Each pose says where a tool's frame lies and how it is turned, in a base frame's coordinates. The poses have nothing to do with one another.
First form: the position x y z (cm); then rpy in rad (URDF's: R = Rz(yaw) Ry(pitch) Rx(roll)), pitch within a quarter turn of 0, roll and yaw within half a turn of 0.
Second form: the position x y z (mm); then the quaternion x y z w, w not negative. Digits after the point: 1 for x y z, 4 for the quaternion.
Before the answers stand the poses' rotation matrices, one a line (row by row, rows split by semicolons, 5 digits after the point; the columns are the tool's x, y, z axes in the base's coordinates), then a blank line. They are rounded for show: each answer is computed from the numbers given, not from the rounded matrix.
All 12 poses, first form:
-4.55, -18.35, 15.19, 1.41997, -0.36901, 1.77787
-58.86, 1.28, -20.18, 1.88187, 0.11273, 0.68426
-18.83, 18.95, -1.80, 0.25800, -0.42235, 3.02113
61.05, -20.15, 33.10, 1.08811, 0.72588, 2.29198
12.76, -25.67, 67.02, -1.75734, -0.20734, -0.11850
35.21, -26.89, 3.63, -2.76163, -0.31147, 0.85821
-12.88, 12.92, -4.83, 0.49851, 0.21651, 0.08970
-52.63, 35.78, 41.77, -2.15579, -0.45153, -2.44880
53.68, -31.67, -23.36, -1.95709, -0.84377, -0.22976
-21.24, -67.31, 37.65, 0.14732, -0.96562, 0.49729
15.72, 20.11, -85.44, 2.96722, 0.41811, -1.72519
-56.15, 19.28, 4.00, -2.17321, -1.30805, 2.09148
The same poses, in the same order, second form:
-0.19176 -0.07373 0.97867; 0.91276 -0.37987 0.15022; 0.36069 0.92210 0.14014
0.76997 0.27646 0.57508; 0.62809 -0.16949 -0.75946; -0.11249 0.94596 -0.30414
-0.90552 -0.01237 0.42413; 0.10961 -0.97246 0.20567; 0.40991 0.23273 0.88194
-0.49383 -0.73681 0.46179; 0.56170 0.13510 0.81623; -0.66379 0.66247 0.34715
0.97172 0.17894 0.15408; -0.11569 -0.20808 0.97125; 0.20586 -0.96160 -0.18149
0.62234 0.77702 -0.09457; 0.72027 -0.52116 0.45783; 0.30646 -0.35304 -0.88399
0.97273 0.02362 0.23075; 0.08749 0.88397 -0.45929; -0.21482 0.46695 0.85779
-0.69235 -0.63260 0.34709; -0.57468 0.19255 -0.79540; 0.43634 -0.75016 -0.49685
0.64718 0.58811 0.48506; -0.15137 -0.52448 0.83786; 0.74715 -0.61567 -0.25041
0.50000 -0.57798 -0.64494; 0.27139 0.81177 -0.51708; 0.82240 0.08351 0.56274
-0.14053 -0.98395 -0.10993; -0.90299 0.08184 0.42180; -0.40603 0.15855 -0.90000
-0.12921 0.09571 -0.98699; 0.22531 0.97213 0.06477; 0.96568 -0.21401 -0.14717

-45.5, -183.5, 151.9, 0.5119, 0.4098, 0.6542, 0.3770
-588.6, 12.8, -201.8, 0.7489, 0.3019, 0.1544, 0.5693
-188.3, 189.5, -18.0, 0.2151, 0.1130, 0.9695, 0.0315
610.5, -201.5, 331.0, -0.0773, 0.5661, 0.6530, 0.4971
127.6, -256.7, 670.2, -0.7683, -0.0206, -0.1171, 0.6289
352.1, -268.9, 36.3, -0.8700, -0.4303, -0.0609, 0.2330
-128.8, 129.2, -48.3, 0.2403, 0.1156, 0.0166, 0.9636
-526.3, 357.8, 417.7, 0.3911, -0.7716, 0.5007, 0.0289
536.8, -316.7, -233.6, -0.7782, -0.1403, -0.3959, 0.4670
-212.4, -673.1, 376.5, 0.1771, -0.4327, 0.2505, 0.8477
157.2, 201.1, -854.4, -0.6476, 0.7284, 0.1992, 0.1016
-561.5, 192.8, 40.0, -0.1070, -0.7498, 0.0498, 0.6511

